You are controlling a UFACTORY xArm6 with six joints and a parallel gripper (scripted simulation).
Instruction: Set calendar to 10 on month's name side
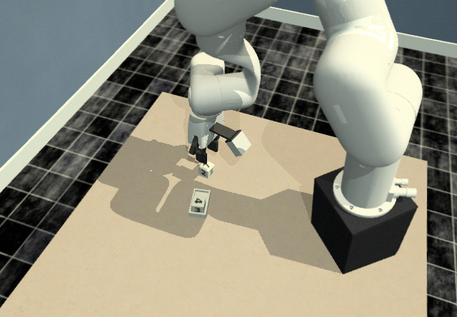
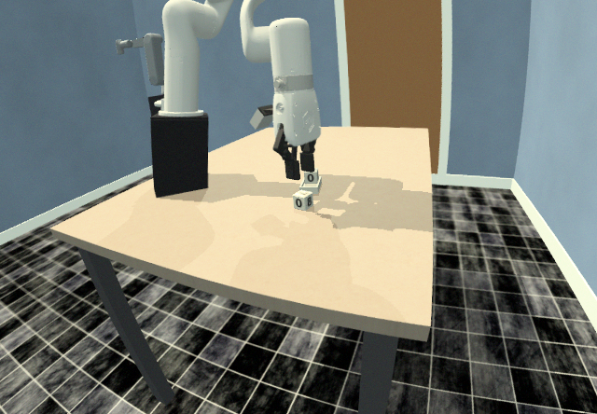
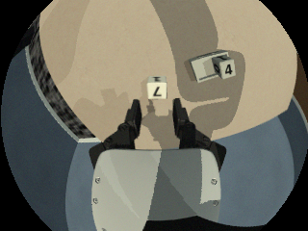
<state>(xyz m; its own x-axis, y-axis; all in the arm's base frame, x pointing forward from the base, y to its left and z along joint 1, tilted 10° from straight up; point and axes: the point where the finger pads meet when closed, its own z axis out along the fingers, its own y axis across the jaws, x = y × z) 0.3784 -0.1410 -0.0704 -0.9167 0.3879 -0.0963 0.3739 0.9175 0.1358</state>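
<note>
The white cube lies 80 mm below my hand. Round my hand: tray 10 mm behind, 110 mm to the left, 80 mm below.
</note>
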